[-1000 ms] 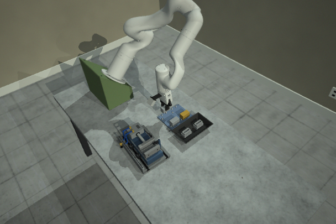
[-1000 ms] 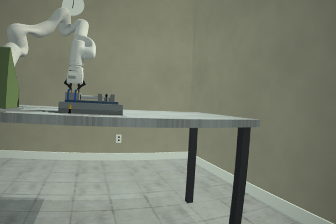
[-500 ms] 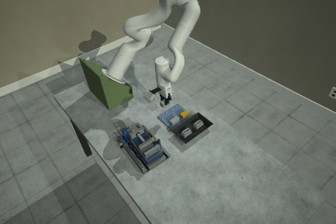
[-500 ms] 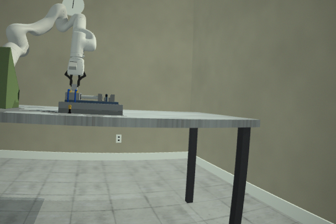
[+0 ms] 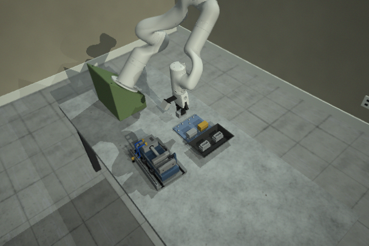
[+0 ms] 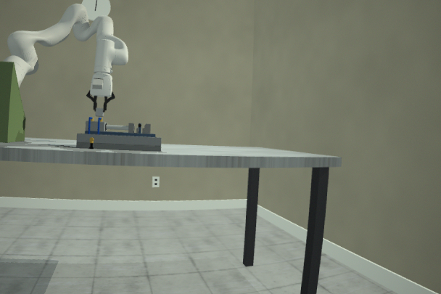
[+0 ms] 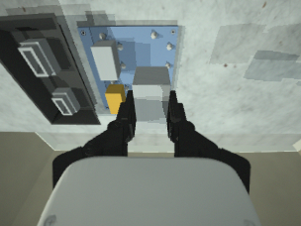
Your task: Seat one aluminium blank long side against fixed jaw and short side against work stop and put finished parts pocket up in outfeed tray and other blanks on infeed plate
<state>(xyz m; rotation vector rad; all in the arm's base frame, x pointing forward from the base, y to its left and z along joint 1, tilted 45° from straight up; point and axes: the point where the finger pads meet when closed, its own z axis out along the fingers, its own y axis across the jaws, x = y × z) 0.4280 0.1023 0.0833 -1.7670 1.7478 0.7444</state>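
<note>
Right now the fixed jaw is 260 mm to the right of my hand, 210 mm ahead of it and 90 mm below it. Round my hand: cylinder rod 260 mm to the right, 90 mm below, 90 mm ahead; aluminium blank 20 mm below; brass blank 140 mm below, 100 mm to the left, 80 mm ahead.
</note>
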